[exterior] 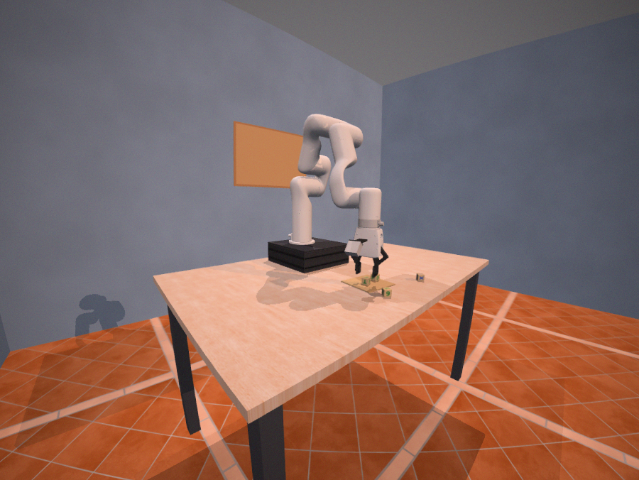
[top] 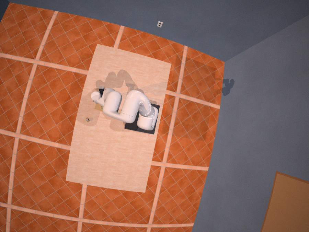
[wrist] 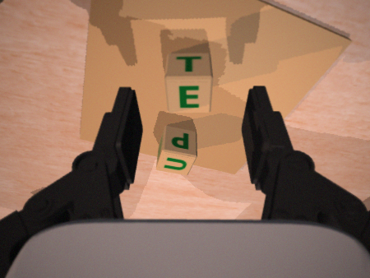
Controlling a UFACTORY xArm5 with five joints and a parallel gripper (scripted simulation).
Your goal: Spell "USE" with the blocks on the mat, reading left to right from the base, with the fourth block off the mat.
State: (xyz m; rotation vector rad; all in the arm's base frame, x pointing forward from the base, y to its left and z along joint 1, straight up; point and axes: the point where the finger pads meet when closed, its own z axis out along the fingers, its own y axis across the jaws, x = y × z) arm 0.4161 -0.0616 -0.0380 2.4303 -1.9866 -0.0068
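Right now the E block is 40 mm below my hand. Also, from my hand: S block (110 mm ahead, 40 mm to the right, 40 mm below); tan mat (50 mm below, 20 mm to the left); U block (60 mm to the left, 40 mm below).
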